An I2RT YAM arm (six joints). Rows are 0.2 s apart.
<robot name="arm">
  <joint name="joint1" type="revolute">
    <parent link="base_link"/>
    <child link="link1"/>
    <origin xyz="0 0 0.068" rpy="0 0 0"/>
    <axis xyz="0 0 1"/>
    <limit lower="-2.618" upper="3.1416"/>
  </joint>
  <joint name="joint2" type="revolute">
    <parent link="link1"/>
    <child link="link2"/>
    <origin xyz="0.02 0.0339 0.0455" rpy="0 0 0"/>
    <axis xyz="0 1 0"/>
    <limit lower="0" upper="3.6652"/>
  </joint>
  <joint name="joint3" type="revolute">
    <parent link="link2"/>
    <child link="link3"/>
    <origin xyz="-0.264 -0.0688 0" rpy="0 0 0"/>
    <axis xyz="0 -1 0"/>
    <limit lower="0" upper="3.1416"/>
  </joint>
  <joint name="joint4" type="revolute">
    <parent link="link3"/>
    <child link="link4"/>
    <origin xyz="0.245 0.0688 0.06" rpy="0 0 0"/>
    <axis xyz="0 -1 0"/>
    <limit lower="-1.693" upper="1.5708"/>
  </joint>
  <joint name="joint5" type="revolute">
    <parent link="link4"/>
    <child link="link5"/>
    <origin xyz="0.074 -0.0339 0.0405" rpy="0 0 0"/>
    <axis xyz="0 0 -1"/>
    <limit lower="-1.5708" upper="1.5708"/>
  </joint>
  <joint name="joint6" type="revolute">
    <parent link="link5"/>
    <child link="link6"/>
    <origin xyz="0.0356 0 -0.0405" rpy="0 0 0"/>
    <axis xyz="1 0 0"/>
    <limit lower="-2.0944" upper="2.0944"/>
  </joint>
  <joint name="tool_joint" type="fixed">
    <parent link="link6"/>
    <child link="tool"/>
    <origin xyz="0 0 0" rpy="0 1.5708 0"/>
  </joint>
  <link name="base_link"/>
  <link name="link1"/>
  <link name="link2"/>
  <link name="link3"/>
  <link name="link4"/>
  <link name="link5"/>
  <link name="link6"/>
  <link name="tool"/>
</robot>
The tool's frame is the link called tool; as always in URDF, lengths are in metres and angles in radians.
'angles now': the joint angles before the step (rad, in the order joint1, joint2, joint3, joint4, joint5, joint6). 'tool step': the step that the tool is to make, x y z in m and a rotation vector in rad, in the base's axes. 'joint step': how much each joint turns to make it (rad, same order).
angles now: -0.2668, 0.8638, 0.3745, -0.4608, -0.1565, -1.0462
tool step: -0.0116, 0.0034, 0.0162, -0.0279, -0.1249, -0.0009
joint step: 0.0006, -0.1580, -0.0097, -0.0196, -0.0036, 0.0050
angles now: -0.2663, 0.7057, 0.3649, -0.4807, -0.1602, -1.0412
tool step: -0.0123, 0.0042, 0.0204, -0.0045, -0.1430, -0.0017
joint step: 0.0006, -0.1566, 0.0113, -0.0243, -0.0210, 0.0263
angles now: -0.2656, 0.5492, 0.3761, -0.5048, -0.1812, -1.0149
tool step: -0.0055, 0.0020, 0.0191, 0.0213, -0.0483, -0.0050
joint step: -0.0008, -0.0443, 0.0560, -0.0537, -0.0169, 0.0294
